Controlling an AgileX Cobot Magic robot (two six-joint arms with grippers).
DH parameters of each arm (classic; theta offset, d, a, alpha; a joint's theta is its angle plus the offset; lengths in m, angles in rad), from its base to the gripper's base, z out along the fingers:
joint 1: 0 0.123 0 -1.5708
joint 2: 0.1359 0 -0.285 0
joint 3: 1.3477 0 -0.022 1.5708
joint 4: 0 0.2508 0 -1.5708
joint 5: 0 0 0.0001 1.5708
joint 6: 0 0.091 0 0
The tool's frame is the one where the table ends.
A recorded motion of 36 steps. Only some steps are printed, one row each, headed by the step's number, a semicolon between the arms.
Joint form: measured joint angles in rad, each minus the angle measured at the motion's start. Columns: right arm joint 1, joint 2, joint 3, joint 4, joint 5, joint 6; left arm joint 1, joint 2, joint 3, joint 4, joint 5, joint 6.
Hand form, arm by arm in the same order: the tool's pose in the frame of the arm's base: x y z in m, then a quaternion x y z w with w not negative. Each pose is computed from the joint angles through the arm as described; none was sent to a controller.
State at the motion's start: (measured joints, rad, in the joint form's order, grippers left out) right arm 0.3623 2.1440 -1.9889 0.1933 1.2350 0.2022; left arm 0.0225 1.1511 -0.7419 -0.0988 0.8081 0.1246
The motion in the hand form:
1: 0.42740 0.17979 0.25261 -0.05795 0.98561 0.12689 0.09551; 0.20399 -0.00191 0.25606 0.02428 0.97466 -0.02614 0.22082
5: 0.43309 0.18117 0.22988 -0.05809 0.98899 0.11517 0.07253; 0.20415 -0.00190 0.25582 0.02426 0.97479 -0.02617 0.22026
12: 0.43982 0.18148 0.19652 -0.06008 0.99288 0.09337 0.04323; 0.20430 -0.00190 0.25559 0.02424 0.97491 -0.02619 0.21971
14: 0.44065 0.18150 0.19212 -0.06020 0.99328 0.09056 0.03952; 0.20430 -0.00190 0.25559 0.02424 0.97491 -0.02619 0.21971
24: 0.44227 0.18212 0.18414 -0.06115 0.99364 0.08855 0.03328; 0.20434 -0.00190 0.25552 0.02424 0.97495 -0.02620 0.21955
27: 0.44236 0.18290 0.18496 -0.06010 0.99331 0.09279 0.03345; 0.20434 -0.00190 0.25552 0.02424 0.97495 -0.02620 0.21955
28: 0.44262 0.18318 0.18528 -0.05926 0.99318 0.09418 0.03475; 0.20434 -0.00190 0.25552 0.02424 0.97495 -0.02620 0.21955
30: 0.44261 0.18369 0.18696 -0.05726 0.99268 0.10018 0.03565; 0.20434 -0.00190 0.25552 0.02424 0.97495 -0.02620 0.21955
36: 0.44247 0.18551 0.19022 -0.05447 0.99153 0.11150 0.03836; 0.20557 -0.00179 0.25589 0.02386 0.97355 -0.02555 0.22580
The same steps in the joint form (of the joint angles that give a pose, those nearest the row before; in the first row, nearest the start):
1: 0.0000 0.0137 -0.0033 0.0014 0.0012 0.0023; 0.0000 0.0000 0.0000 0.0000 0.0000 0.0000
5: 0.0000 0.0639 -0.0066 -0.0075 0.0059 0.0005; 0.0000 0.0012 0.0000 0.0000 0.0000 0.0000
12: 0.0000 0.1343 -0.0077 -0.0322 0.0059 -0.0027; 0.0000 0.0023 0.0000 0.0000 0.0000 0.0000
14: 0.0000 0.1439 -0.0086 -0.0354 0.0059 -0.0027; 0.0000 0.0023 0.0000 0.0000 0.0000 0.0000
24: 0.0000 0.1623 -0.0115 -0.0353 0.0039 -0.0059; 0.0000 0.0026 0.0000 0.0000 0.0000 0.0000
27: 0.0000 0.1623 -0.0143 -0.0270 0.0039 -0.0059; 0.0000 0.0026 0.0000 0.0000 0.0000 0.0000
28: 0.0000 0.1623 -0.0153 -0.0250 0.0015 -0.0049; 0.0000 0.0026 0.0000 0.0000 0.0000 0.0000
30: -0.0010 0.1599 -0.0166 -0.0134 0.0002 -0.0049; 0.0000 0.0026 0.0000 0.0000 0.0000 0.0000
36: -0.0010 0.1555 -0.0194 0.0076 -0.0042 -0.0049; 0.0000 0.0034 0.0000 0.0000 -0.0137 0.0000

